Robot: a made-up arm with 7 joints. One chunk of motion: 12 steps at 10 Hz.
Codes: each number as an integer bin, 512 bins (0 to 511) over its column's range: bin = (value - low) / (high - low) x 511, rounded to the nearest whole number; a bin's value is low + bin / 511 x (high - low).
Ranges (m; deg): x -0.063..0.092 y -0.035..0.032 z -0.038..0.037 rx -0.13..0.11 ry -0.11..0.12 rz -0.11..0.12
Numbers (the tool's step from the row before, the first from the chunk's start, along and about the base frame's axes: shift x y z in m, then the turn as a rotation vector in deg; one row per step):
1: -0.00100 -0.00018 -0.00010 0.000 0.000 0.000
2: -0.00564 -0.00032 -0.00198 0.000 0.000 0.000
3: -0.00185 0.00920 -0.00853 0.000 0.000 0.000
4: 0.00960 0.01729 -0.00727 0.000 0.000 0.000
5: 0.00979 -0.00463 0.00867 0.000 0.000 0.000
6: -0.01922 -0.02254 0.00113 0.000 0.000 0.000
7: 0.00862 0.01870 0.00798 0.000 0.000 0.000
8: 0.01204 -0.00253 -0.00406 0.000 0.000 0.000
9: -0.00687 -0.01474 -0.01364 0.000 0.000 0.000
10: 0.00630 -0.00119 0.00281 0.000 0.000 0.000
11: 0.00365 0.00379 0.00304 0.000 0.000 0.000
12: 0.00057 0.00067 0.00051 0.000 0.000 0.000
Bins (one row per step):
1: 204 266 258 277 244 244
2: 189 264 245 277 244 244
3: 202 337 201 277 244 244
4: 239 399 209 277 244 244
5: 240 232 318 277 244 244
6: 144 95 267 277 244 244
7: 236 410 313 277 244 244
8: 247 248 231 277 244 244
9: 185 155 166 277 244 244
10: 228 258 278 277 244 244
11: 220 296 280 277 244 244
12: 210 272 262 277 244 244

